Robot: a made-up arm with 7 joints. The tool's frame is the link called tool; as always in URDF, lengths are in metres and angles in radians. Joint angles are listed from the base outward. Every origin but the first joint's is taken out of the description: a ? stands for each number. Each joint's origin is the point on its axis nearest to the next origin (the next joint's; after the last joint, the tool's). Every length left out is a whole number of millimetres.
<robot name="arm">
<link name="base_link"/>
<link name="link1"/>
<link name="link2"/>
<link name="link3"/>
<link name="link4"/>
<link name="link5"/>
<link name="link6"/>
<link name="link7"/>
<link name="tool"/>
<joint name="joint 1" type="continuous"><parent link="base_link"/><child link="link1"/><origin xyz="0.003 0.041 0.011" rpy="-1.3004 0.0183 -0.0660"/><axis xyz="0 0 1"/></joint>
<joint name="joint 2" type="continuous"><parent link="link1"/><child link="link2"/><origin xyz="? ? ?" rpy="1.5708 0.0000 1.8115"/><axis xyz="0 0 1"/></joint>
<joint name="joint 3" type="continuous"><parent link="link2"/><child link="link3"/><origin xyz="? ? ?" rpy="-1.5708 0.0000 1.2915"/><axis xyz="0 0 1"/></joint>
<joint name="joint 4" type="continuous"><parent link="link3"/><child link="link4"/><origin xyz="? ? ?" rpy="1.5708 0.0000 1.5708"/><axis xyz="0 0 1"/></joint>
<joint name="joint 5" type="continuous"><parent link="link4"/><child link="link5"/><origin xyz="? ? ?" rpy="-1.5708 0.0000 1.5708"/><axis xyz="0 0 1"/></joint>
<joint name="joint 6" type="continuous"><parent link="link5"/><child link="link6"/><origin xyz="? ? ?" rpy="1.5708 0.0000 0.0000"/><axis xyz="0 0 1"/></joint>
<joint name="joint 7" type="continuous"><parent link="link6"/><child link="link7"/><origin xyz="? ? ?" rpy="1.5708 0.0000 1.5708"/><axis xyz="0 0 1"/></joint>
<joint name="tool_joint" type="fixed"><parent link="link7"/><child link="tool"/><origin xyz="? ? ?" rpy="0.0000 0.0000 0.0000"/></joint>
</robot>
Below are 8 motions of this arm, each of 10 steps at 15 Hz.
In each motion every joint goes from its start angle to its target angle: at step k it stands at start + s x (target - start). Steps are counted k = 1, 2, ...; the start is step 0. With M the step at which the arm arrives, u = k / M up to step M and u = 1 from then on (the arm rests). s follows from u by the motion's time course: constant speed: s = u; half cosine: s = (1 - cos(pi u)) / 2; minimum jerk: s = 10 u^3 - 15 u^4 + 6 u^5.
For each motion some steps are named. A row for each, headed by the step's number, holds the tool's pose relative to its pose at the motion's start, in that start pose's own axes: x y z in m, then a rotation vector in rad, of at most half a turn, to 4 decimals.
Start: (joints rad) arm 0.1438 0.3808 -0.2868 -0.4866 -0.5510 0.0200 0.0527
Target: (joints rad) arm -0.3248 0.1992 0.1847 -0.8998 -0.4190 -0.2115 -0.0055
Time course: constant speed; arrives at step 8
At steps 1, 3, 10:
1: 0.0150 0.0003 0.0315 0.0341 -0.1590 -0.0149
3: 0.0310 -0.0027 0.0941 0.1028 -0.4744 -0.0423
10: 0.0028 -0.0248 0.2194 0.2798 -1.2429 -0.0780

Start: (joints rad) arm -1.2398 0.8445 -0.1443 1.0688 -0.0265 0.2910 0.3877
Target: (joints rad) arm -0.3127 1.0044 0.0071 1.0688 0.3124 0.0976 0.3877
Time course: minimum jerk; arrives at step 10
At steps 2, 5, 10:
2: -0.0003 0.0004 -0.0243 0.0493 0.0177 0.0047
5: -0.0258 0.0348 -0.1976 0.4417 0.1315 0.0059
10: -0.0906 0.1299 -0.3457 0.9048 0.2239 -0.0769

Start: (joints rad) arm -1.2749 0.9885 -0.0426 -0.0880 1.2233 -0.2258 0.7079
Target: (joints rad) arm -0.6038 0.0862 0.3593 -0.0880 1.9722 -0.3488 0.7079
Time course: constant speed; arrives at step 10
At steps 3, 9, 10:
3: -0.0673 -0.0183 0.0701 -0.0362 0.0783 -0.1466
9: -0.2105 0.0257 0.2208 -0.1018 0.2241 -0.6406
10: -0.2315 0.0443 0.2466 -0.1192 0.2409 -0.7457

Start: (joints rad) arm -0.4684 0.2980 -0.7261 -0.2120 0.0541 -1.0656 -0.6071
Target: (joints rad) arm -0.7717 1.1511 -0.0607 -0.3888 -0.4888 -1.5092 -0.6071
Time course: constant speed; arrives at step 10
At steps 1, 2, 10:
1: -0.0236 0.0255 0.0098 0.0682 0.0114 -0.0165
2: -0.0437 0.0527 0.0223 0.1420 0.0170 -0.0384
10: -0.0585 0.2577 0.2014 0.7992 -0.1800 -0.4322

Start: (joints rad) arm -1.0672 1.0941 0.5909 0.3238 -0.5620 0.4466 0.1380
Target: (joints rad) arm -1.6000 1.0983 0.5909 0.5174 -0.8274 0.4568 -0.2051
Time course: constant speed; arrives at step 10
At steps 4, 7, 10:
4: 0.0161 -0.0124 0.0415 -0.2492 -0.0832 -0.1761
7: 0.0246 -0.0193 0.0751 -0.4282 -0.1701 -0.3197
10: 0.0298 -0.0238 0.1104 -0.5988 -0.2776 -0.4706

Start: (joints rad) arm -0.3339 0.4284 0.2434 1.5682 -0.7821 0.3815 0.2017
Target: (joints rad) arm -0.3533 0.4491 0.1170 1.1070 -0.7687 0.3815 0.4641
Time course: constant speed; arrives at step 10
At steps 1, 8, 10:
1: -0.0043 -0.0081 0.0098 0.0170 -0.0398 0.0005
8: -0.0487 -0.0674 0.0660 0.1131 -0.3208 -0.0061
10: -0.0655 -0.0845 0.0774 0.1329 -0.4010 -0.0120

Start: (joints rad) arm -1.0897 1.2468 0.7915 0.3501 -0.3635 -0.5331 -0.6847
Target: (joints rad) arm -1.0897 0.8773 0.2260 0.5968 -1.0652 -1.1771 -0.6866
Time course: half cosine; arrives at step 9
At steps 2, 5, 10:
2: -0.0047 -0.0252 -0.0156 -0.0803 -0.0561 0.0101
5: -0.0334 -0.1313 -0.0616 -0.3741 -0.2255 0.1534
10: -0.0688 -0.2288 -0.0785 -0.5655 -0.2754 0.3735

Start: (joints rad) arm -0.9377 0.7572 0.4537 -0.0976 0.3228 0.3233 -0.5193
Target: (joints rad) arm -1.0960 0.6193 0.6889 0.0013 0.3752 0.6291 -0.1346
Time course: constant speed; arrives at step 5
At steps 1, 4, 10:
1: 0.0003 0.0068 -0.0081 -0.0770 0.0600 0.1243
4: -0.0008 0.0170 -0.0346 -0.3049 0.2742 0.4612
10: -0.0014 0.0167 -0.0438 -0.3781 0.3580 0.5592

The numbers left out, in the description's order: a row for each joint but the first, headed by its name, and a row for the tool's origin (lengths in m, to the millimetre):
joint 2: -0.003 0.015 0.000
joint 3: 0.264 -0.065 0.000
joint 4: 0.003 -0.021 0.000
joint 5: -0.199 -0.015 0.000
joint 6: 0.000 0.000 0.000
joint 7: 0.000 0.071 0.000
tool: 0.000 0.000 0.000

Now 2 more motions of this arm.
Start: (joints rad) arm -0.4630 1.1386 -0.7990 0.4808 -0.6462 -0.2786 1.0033
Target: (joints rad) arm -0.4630 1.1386 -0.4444 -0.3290 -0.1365 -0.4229 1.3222
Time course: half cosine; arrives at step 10
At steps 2, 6, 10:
2: -0.0027 -0.0070 0.0222 -0.0662 -0.0726 0.0015
6: -0.0336 -0.0094 0.1552 -0.4880 -0.5208 0.0736
10: -0.0684 0.0181 0.2264 -0.7714 -0.8096 0.1581

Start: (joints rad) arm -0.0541 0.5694 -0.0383 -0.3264 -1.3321 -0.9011 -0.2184
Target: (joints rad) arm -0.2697 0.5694 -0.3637 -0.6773 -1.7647 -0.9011 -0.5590
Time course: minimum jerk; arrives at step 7
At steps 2, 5, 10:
2: 0.0054 -0.0145 -0.0109 -0.1149 -0.0088 -0.0449
5: 0.0223 -0.0912 -0.0492 -0.6811 -0.0539 -0.2398
10: 0.0237 -0.1075 -0.0538 -0.7965 -0.0627 -0.2722

